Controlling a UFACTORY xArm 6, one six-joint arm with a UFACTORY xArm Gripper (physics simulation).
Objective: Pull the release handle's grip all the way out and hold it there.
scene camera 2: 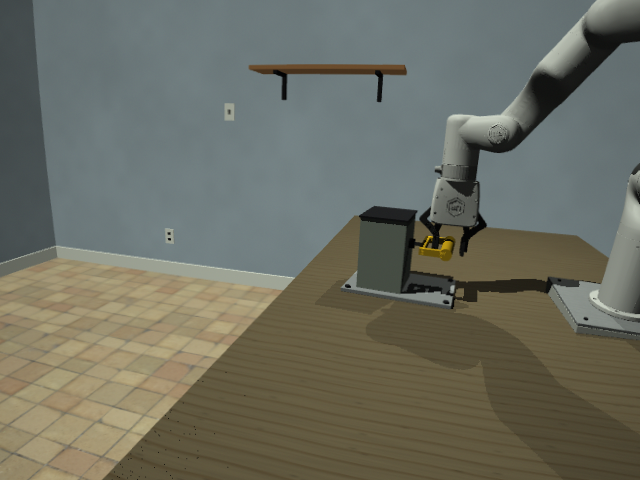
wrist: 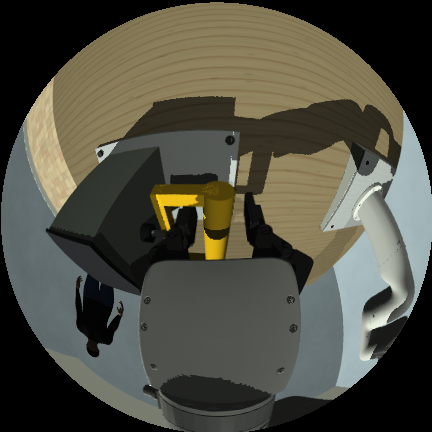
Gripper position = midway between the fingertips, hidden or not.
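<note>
Here is my gripper (scene camera 2: 448, 253), and the wrist view lets me see the gripper (wrist: 219, 203) too. Besides my gripper, I see a light grey base plate (wrist: 188, 156).
</note>
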